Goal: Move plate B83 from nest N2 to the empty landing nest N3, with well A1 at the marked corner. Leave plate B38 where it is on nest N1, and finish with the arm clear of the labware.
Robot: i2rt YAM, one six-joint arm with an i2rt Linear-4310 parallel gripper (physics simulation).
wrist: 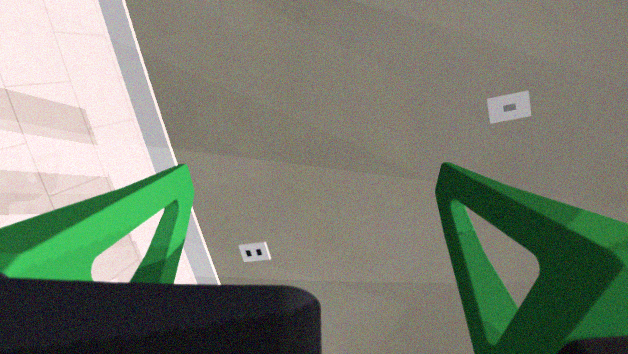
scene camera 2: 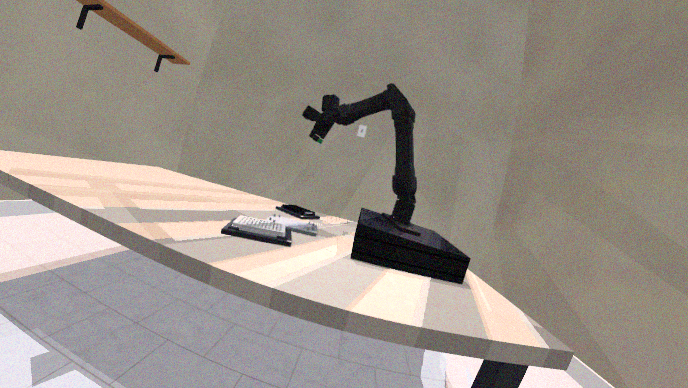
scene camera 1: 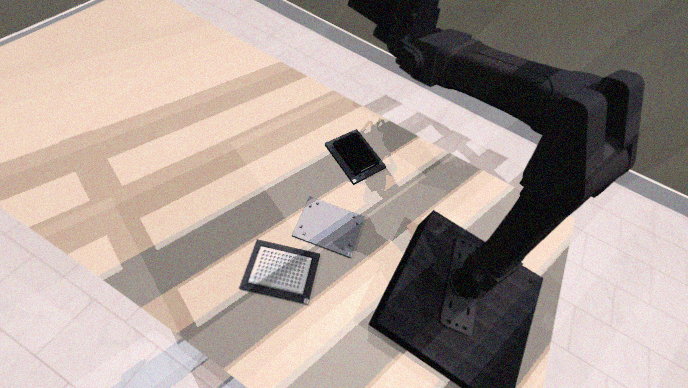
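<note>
A white well plate point(scene camera 1: 280, 270) point(scene camera 2: 257, 225) sits in a dark nest point(scene camera 1: 275, 293). A black plate point(scene camera 1: 356, 151) point(scene camera 2: 300, 210) sits in another dark nest point(scene camera 1: 342, 162). Between them lies the empty grey nest N3 point(scene camera 1: 325, 225) point(scene camera 2: 306, 230) with small upright pins. Plate and nest labels are not readable, so I cannot tell which plate is B83 or B38. Each dark nest has a pale mark at one corner. My gripper point(scene camera 2: 318, 140) point(wrist: 314, 177) is open and empty, high above the table; its green fingers stand wide apart. Its fingertips are outside the scene camera 1 view.
The arm stands on a black base block point(scene camera 1: 415, 310) point(scene camera 2: 410, 252), to the right of the nests. The striped wooden table point(scene camera 1: 125, 85) point(scene camera 2: 390, 295) has its near edge in the scene camera 2 view. A wooden shelf point(scene camera 2: 135, 32) hangs on the wall. The wrist view faces wall and floor.
</note>
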